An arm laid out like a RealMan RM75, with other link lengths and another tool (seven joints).
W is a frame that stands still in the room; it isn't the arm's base.
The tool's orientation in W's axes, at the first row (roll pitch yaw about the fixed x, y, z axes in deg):
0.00 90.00 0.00
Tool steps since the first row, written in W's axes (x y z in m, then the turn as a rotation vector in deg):
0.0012 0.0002 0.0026 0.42 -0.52 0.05
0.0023 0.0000 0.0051 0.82 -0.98 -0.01
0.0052 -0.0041 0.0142 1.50 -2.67 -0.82
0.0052 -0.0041 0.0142 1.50 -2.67 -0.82
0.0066 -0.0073 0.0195 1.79 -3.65 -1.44
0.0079 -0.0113 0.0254 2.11 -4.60 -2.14
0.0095 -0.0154 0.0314 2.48 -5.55 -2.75
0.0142 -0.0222 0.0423 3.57 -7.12 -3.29
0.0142 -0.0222 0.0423 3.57 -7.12 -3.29
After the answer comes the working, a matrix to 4 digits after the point.
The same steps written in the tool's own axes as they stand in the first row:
-0.0026 0.0002 0.0012 -0.05 -0.52 0.42
-0.0051 0.0000 0.0023 0.01 -0.98 0.82
-0.0142 -0.0041 0.0052 0.82 -2.67 1.50
-0.0142 -0.0041 0.0052 0.82 -2.67 1.50
-0.0195 -0.0073 0.0066 1.44 -3.65 1.79
-0.0254 -0.0113 0.0079 2.14 -4.60 2.11
-0.0314 -0.0154 0.0095 2.75 -5.55 2.48
-0.0423 -0.0222 0.0142 3.29 -7.12 3.57
-0.0423 -0.0222 0.0142 3.29 -7.12 3.57

The tool's axes in the first row as the columns of a matrix, in W's axes (rounded; the answer above uses it unrounded):
0.0000 0.0000 1.0000
0.0000 1.0000 0.0000
-1.0000 0.0000 0.0000

